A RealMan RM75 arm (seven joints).
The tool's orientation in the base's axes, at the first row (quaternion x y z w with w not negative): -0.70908 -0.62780 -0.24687 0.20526
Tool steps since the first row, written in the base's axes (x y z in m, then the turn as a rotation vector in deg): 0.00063 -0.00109 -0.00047 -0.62 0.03 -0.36; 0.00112 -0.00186 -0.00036 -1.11 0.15 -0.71; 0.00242 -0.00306 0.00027 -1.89 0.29 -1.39; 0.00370 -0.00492 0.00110 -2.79 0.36 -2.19; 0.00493 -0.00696 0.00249 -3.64 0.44 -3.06; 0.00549 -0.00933 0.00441 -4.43 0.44 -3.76; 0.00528 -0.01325 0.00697 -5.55 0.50 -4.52; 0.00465 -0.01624 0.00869 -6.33 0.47 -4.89; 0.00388 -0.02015 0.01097 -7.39 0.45 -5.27; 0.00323 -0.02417 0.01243 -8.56 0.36 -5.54
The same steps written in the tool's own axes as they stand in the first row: -0.00109 0.00075 -0.00022 -0.25 -0.63 0.25; -0.00159 0.00134 -0.00073 -0.41 -1.13 0.55; -0.00203 0.00279 -0.00183 -0.79 -1.94 1.10; -0.00288 0.00432 -0.00349 -1.30 -2.85 1.70; -0.00353 0.00582 -0.00570 -1.84 -3.72 2.36; -0.00419 0.00672 -0.00860 -2.34 -4.52 2.84; -0.00574 0.00706 -0.01301 -2.85 -5.65 3.38; -0.00711 0.00685 -0.01623 -3.17 -6.43 3.58; -0.00888 0.00662 -0.02046 -3.51 -7.49 3.77; -0.01122 0.00652 -0.02410 -3.85 -8.64 3.82
